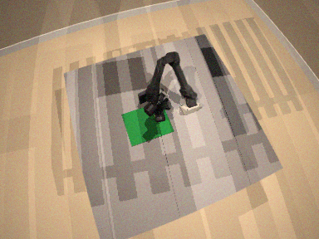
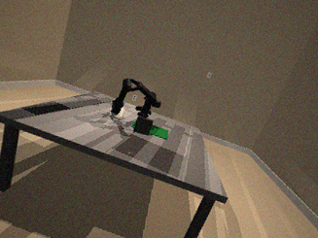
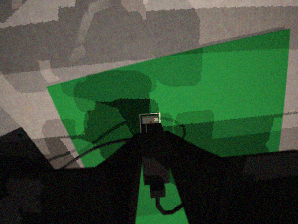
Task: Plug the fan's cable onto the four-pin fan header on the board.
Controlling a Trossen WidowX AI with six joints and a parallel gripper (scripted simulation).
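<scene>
My gripper tip is 30 mm above the four-pin fan header and 10 mm short of it. From my gripper tip the other things lie so: black fan 130 mm to the right, 40 mm ahead, 20 mm above; then dark fan plug 10 mm ahead, 10 mm above; then green board 90 mm ahead, 50 mm below, 40 mm to the left.
</scene>
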